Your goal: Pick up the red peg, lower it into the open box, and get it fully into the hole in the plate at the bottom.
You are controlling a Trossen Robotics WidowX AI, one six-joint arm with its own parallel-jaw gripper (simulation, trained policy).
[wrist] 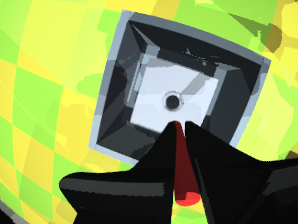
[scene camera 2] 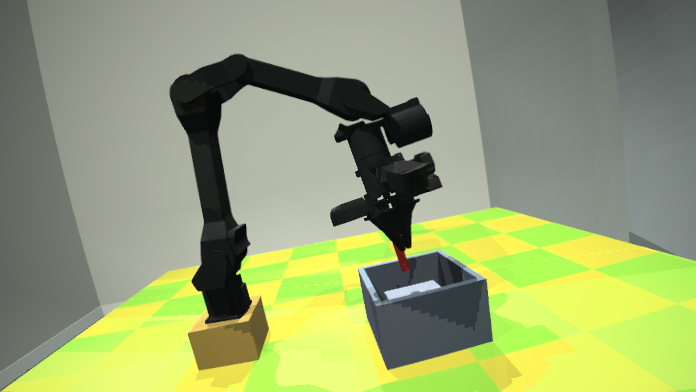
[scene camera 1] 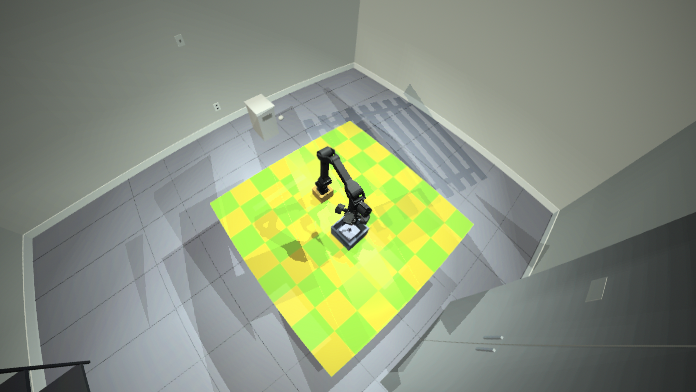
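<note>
My gripper is there in the pictures, and you'd find it in the wrist view too. There's also a white plate, a red peg and a grey box.
</note>
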